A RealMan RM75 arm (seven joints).
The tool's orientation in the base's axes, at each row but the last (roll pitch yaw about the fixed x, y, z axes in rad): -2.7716 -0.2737 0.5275; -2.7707 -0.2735 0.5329; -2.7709 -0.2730 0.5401; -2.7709 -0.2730 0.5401; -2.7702 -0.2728 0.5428; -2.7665 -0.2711 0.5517; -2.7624 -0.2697 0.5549; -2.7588 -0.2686 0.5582; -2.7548 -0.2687 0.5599
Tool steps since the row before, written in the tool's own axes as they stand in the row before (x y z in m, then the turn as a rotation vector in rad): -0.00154 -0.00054 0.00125 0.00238 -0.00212 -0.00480; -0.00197 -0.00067 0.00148 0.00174 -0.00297 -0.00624; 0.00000 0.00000 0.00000 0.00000 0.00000 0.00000; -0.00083 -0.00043 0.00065 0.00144 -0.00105 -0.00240; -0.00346 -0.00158 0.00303 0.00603 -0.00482 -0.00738; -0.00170 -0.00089 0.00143 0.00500 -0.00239 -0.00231; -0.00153 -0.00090 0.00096 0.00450 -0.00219 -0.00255; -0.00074 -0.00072 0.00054 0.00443 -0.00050 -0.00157; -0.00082 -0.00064 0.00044 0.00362 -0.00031 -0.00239
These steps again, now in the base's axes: -0.00154 0.00021 -0.00135 0.00063 0.00065 0.00569; -0.00196 0.00019 -0.00163 -0.00042 0.00034 0.00711; 0.00000 0.00000 0.00000 0.00000 0.00000 0.00000; -0.00091 0.00020 -0.00066 0.00053 0.00044 0.00291; -0.00366 0.00079 -0.00310 0.00205 0.00335 0.00993; -0.00187 0.00043 -0.00142 0.00269 0.00327 0.00425; -0.00175 0.00031 -0.00095 0.00239 0.00277 0.00426; -0.00101 0.00039 -0.00042 0.00332 0.00193 0.00276; -0.00104 0.00025 -0.00038 0.00276 0.00100 0.00321
